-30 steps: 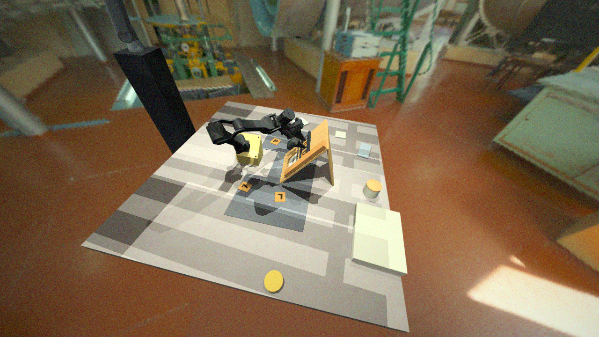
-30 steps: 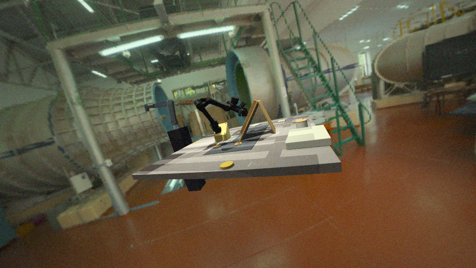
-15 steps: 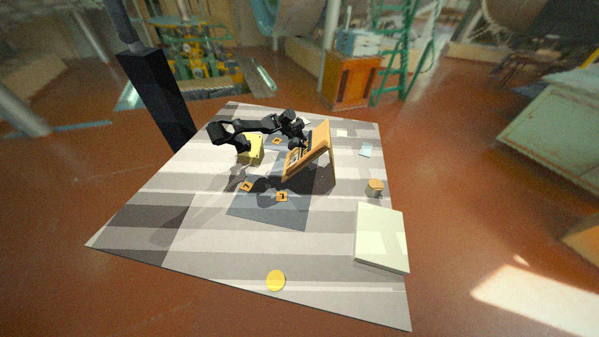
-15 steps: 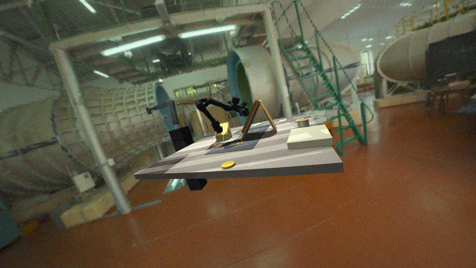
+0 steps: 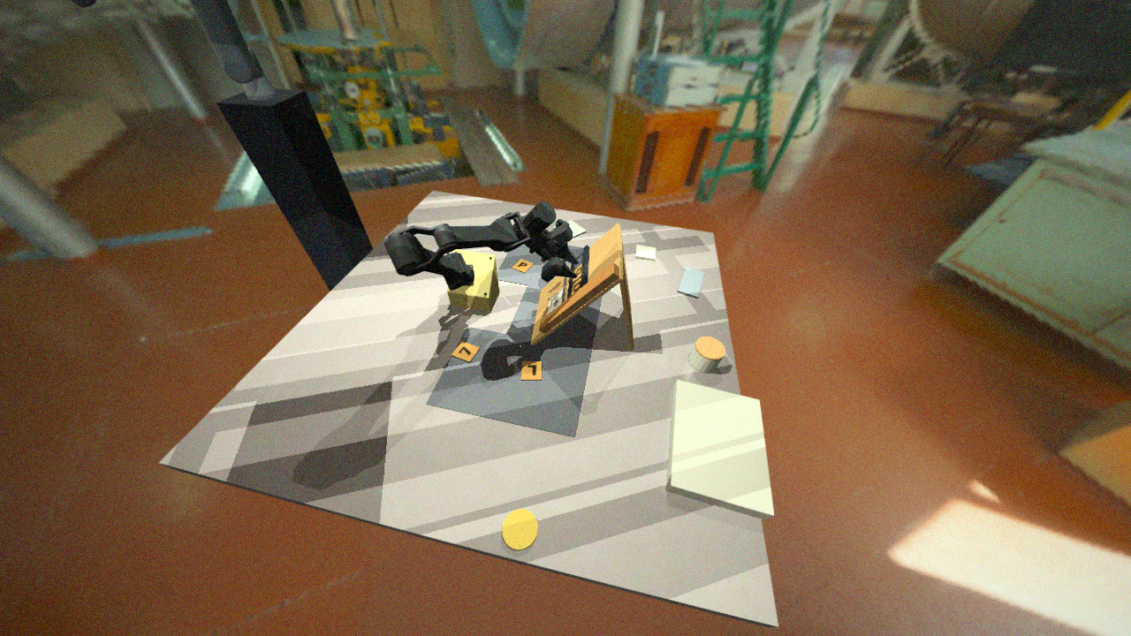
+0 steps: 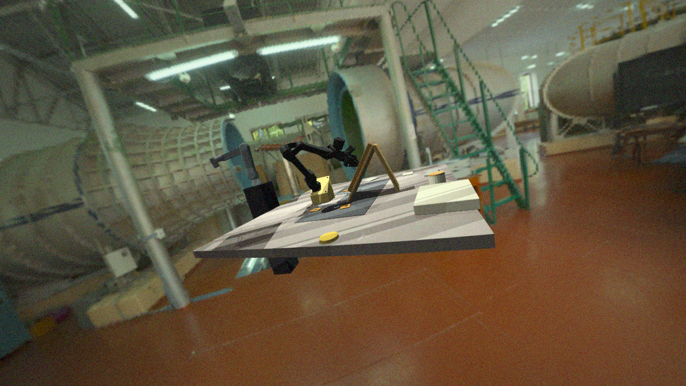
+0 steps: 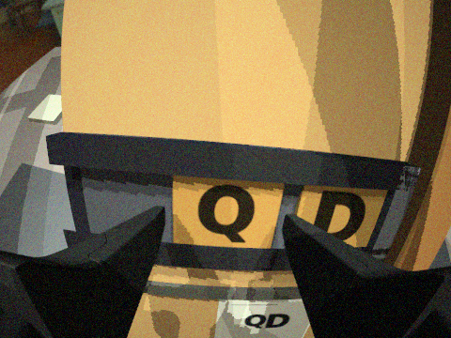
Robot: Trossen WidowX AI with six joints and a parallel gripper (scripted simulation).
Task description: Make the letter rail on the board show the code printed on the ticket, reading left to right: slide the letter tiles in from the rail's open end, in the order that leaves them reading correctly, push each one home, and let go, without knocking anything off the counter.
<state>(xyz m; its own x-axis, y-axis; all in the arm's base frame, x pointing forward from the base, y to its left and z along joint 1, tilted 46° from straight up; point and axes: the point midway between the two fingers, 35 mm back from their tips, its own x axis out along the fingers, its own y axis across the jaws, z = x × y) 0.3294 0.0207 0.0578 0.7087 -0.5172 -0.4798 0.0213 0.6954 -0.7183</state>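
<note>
The white ticket is 9 cm below my gripper tip, 5 cm behind it and 4 cm to the right of it. Round my gripper tip: mat 18 cm below, 15 cm behind; then cream block 41 cm to the right, 36 cm ahead, 16 cm below; then yellow disc 62 cm to the right, 17 cm below, 8 cm behind.
</note>
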